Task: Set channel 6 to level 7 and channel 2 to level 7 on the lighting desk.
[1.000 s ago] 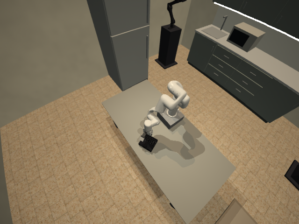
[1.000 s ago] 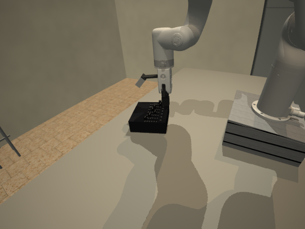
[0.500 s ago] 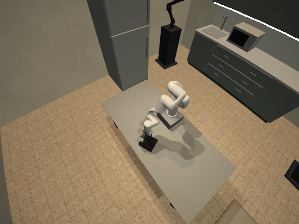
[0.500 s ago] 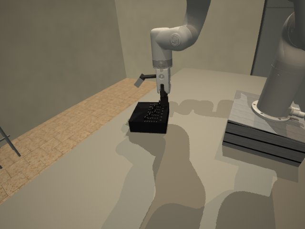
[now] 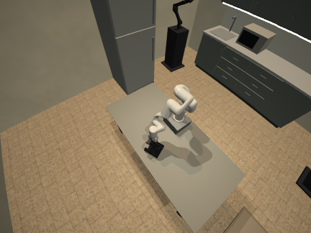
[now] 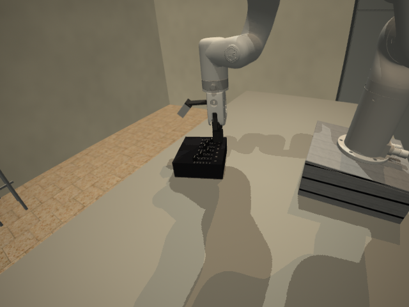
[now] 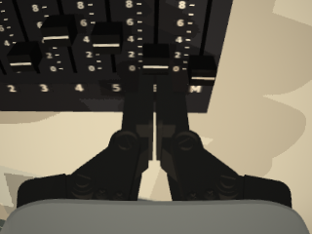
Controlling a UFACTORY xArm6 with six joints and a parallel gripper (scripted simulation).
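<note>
My hand is 100 mm to the right of the channel 2 fader cap and 10 mm above it. Round my hand: channel 6 fader cap (20 mm ahead, 10 mm to the left, 10 mm below); channel 1 fader cap (120 mm to the left, 10 mm below).
</note>
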